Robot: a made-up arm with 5 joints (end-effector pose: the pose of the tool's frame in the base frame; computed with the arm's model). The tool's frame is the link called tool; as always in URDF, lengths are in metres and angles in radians.
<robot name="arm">
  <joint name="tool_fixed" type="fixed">
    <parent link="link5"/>
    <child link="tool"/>
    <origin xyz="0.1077 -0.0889 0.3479" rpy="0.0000 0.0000 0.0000"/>
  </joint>
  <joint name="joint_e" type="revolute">
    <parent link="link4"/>
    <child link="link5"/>
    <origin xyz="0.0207 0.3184 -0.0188" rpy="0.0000 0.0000 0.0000"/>
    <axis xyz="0 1 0"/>
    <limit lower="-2.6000" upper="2.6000" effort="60" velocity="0.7"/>
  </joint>
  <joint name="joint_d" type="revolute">
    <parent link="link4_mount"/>
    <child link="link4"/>
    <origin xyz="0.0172 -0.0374 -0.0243" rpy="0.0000 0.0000 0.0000"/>
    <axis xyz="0 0 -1"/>
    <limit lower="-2.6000" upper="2.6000" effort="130" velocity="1.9"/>
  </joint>
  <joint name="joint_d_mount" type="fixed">
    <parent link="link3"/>
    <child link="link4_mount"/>
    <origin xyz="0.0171 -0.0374 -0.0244" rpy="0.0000 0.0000 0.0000"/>
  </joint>
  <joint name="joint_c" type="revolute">
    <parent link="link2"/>
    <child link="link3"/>
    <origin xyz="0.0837 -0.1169 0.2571" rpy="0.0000 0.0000 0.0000"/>
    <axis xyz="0 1 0"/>
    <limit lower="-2.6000" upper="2.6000" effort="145" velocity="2"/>
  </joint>
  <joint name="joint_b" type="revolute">
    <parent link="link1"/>
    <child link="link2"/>
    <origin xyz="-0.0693 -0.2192 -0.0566" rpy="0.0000 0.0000 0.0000"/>
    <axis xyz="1 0 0"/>
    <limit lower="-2.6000" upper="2.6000" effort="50" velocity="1.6"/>
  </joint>
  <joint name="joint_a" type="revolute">
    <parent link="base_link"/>
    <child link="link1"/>
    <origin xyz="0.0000 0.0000 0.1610" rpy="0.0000 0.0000 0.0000"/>
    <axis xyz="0 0 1"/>
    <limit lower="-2.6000" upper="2.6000" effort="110" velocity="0.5"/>
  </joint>
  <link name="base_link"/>
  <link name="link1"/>
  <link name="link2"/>
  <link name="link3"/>
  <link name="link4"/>
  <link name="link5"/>
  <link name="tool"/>
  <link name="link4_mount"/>
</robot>
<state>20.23 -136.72 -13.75 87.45 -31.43</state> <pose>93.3 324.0 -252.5 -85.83 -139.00 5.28</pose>
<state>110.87 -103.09 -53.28 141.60 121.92</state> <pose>-33.7 280.0 616.0 18.55 46.24 84.60</pose>
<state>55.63 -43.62 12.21 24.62 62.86</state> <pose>448.2 272.0 311.9 -48.73 39.87 -0.29</pose>
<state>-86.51 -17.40 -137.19 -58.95 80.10</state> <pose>135.7 -58.1 376.0 -102.37 11.16 -76.58</pose>
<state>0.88 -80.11 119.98 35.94 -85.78</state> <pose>113.8 110.4 -22.1 -113.08 34.88 -17.09</pose>
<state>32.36 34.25 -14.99 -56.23 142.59</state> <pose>84.7 -44.4 6.5 -75.03 88.36 65.19</pose>
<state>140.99 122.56 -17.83 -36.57 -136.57</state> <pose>214.6 -107.7 -6.9 85.52 13.13 -48.64</pose>
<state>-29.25 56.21 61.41 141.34 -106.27</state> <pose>68.5 -233.2 -116.7 -88.13 14.43 -42.12</pose>
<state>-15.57 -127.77 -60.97 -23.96 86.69</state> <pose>281.0 -61.6 -293.0 -145.40 43.56 -31.94</pose>
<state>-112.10 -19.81 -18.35 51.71 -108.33</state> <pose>32.5 -55.8 205.5 -158.21 -28.27 -65.81</pose>
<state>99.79 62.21 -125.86 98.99 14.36</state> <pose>731.4 -194.4 -141.9 113.86 59.90 -54.22</pose>
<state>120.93 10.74 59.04 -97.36 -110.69</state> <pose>786.7 309.0 333.0 102.74 87.38 74.96</pose>
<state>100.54 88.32 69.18 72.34 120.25</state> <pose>88.0 -167.5 -277.0 98.59 -109.15 9.04</pose>
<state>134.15 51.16 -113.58 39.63 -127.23</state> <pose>72.7 373.5 423.5 63.42 -64.17 -90.19</pose>
